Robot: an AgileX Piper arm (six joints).
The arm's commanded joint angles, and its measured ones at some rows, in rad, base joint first. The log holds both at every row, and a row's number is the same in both.
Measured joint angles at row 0: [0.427, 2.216, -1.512, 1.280, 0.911, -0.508]
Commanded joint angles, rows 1 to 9: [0.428, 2.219, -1.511, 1.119, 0.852, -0.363]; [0.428, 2.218, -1.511, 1.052, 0.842, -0.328]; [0.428, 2.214, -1.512, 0.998, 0.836, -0.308]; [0.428, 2.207, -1.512, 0.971, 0.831, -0.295]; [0.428, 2.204, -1.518, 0.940, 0.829, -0.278]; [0.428, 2.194, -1.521, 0.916, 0.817, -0.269]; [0.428, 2.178, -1.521, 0.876, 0.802, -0.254]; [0.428, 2.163, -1.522, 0.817, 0.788, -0.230]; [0.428, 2.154, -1.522, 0.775, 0.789, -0.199]
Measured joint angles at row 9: [0.427, 2.179, -1.515, 0.844, 0.796, -0.240]
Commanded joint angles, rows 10 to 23: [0.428, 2.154, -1.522, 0.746, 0.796, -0.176]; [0.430, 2.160, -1.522, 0.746, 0.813, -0.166]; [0.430, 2.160, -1.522, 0.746, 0.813, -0.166]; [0.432, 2.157, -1.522, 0.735, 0.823, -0.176]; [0.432, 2.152, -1.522, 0.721, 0.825, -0.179]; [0.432, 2.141, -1.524, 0.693, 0.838, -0.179]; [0.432, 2.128, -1.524, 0.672, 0.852, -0.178]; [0.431, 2.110, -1.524, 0.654, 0.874, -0.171]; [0.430, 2.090, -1.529, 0.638, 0.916, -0.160]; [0.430, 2.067, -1.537, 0.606, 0.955, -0.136]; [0.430, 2.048, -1.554, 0.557, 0.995, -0.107]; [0.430, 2.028, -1.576, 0.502, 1.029, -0.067]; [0.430, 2.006, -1.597, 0.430, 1.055, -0.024]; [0.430, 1.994, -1.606, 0.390, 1.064, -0.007]
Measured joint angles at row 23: [0.430, 2.017, -1.589, 0.459, 1.034, -0.043]
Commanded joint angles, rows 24 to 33: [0.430, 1.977, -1.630, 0.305, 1.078, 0.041]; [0.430, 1.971, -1.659, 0.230, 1.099, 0.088]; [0.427, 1.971, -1.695, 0.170, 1.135, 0.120]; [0.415, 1.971, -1.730, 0.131, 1.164, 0.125]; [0.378, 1.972, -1.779, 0.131, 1.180, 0.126]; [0.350, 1.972, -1.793, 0.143, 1.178, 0.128]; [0.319, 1.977, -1.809, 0.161, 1.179, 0.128]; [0.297, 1.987, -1.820, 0.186, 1.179, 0.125]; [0.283, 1.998, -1.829, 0.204, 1.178, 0.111]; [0.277, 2.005, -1.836, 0.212, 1.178, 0.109]
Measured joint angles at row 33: [0.293, 1.983, -1.820, 0.182, 1.174, 0.114]
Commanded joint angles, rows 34 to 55: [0.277, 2.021, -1.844, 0.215, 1.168, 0.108]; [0.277, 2.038, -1.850, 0.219, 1.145, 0.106]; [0.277, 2.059, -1.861, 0.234, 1.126, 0.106]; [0.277, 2.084, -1.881, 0.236, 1.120, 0.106]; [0.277, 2.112, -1.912, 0.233, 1.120, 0.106]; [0.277, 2.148, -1.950, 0.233, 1.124, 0.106]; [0.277, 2.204, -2.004, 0.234, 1.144, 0.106]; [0.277, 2.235, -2.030, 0.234, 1.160, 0.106]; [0.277, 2.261, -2.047, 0.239, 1.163, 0.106]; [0.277, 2.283, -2.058, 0.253, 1.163, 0.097]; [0.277, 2.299, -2.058, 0.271, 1.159, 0.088]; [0.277, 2.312, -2.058, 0.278, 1.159, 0.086]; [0.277, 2.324, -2.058, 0.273, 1.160, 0.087]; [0.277, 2.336, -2.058, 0.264, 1.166, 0.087]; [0.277, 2.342, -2.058, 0.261, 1.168, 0.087]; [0.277, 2.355, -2.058, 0.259, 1.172, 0.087]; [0.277, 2.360, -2.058, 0.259, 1.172, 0.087]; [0.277, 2.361, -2.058, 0.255, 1.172, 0.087]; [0.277, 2.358, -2.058, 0.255, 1.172, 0.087]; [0.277, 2.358, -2.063, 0.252, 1.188, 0.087]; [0.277, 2.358, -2.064, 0.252, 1.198, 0.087]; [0.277, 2.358, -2.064, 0.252, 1.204, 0.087]
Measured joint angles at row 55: [0.280, 2.359, -2.059, 0.257, 1.181, 0.103]
